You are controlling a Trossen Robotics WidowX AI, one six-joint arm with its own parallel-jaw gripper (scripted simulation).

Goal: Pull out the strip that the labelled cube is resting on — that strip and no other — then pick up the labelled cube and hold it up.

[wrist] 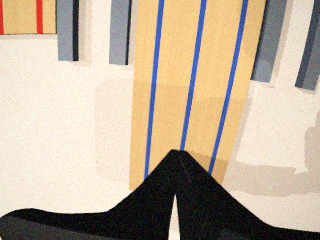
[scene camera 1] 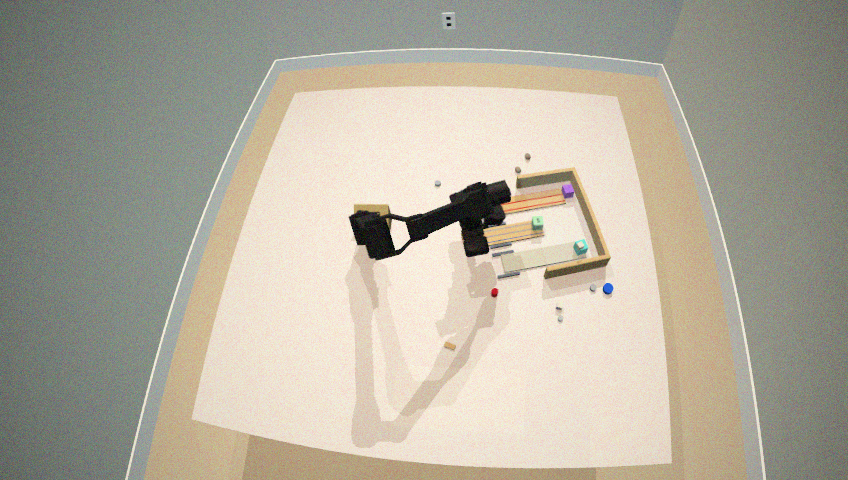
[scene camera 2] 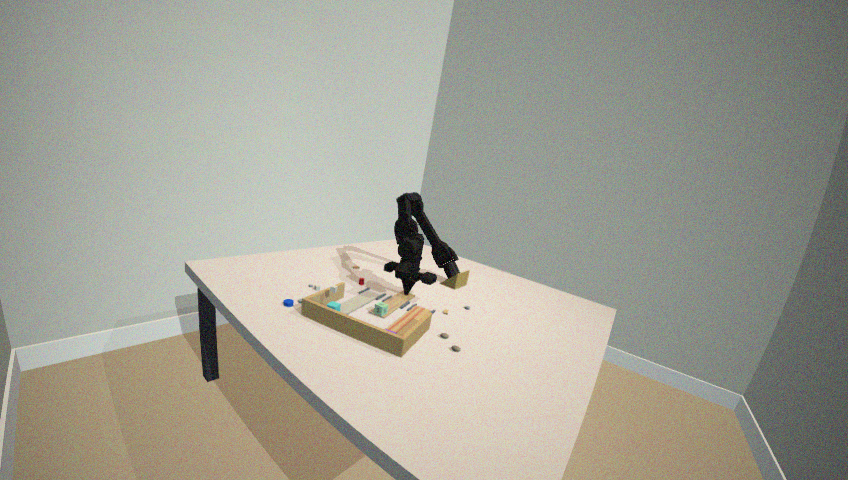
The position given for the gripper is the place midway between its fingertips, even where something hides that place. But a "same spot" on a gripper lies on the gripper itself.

gripper: wrist; scene camera 1 472, 239; scene camera 2
same spot on gripper: [scene camera 2: 407, 284] = [wrist: 187, 223]
